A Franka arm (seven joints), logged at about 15 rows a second.
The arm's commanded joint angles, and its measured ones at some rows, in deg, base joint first. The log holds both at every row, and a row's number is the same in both.
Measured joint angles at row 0:
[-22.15 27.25 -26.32 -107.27 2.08 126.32 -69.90]
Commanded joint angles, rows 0 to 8:
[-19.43 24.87 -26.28 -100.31 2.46 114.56 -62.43]
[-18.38 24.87 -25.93 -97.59 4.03 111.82 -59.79]
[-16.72 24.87 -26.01 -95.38 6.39 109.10 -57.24]
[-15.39 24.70 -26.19 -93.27 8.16 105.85 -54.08]
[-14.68 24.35 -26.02 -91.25 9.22 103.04 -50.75]
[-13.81 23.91 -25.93 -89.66 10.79 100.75 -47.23]
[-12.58 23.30 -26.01 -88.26 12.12 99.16 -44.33]
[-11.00 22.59 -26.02 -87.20 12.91 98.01 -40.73]
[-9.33 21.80 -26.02 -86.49 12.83 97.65 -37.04]
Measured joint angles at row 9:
[-11.64 23.34 -25.80 -88.64 11.27 100.35 -43.86]
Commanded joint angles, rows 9 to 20:
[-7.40 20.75 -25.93 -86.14 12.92 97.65 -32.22]
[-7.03 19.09 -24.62 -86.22 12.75 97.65 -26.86]
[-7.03 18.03 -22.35 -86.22 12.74 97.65 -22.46]
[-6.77 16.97 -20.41 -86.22 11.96 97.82 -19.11]
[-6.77 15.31 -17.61 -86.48 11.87 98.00 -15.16]
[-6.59 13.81 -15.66 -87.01 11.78 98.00 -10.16]
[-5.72 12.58 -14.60 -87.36 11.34 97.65 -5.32]
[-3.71 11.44 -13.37 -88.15 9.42 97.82 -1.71]
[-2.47 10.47 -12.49 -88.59 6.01 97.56 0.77]
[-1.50 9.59 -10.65 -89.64 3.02 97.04 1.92]
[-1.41 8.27 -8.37 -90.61 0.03 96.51 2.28]
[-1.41 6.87 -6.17 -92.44 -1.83 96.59 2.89]
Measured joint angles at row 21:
[-1.78 11.11 -9.58 -87.35 2.60 96.51 0.15]
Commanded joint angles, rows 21 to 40:
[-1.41 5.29 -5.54 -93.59 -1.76 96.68 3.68]
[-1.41 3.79 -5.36 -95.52 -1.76 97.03 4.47]
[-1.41 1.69 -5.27 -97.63 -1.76 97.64 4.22]
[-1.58 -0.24 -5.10 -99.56 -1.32 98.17 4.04]
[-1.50 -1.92 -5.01 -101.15 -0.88 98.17 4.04]
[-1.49 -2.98 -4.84 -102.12 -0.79 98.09 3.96]
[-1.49 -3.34 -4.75 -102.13 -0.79 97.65 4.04]
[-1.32 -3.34 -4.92 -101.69 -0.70 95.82 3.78]
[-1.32 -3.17 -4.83 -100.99 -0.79 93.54 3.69]
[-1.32 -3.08 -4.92 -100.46 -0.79 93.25 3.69]
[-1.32 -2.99 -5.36 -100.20 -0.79 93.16 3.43]
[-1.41 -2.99 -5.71 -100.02 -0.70 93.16 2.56]
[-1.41 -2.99 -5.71 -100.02 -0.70 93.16 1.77]
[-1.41 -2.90 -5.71 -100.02 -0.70 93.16 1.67]
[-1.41 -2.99 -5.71 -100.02 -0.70 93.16 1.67]
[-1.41 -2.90 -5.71 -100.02 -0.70 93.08 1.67]
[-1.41 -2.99 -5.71 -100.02 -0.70 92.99 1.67]
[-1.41 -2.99 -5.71 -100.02 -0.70 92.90 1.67]
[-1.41 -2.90 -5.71 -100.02 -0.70 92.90 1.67]
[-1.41 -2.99 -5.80 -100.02 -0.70 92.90 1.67]
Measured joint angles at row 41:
[-1.37 -2.27 -5.57 -99.81 -0.60 93.64 2.44]
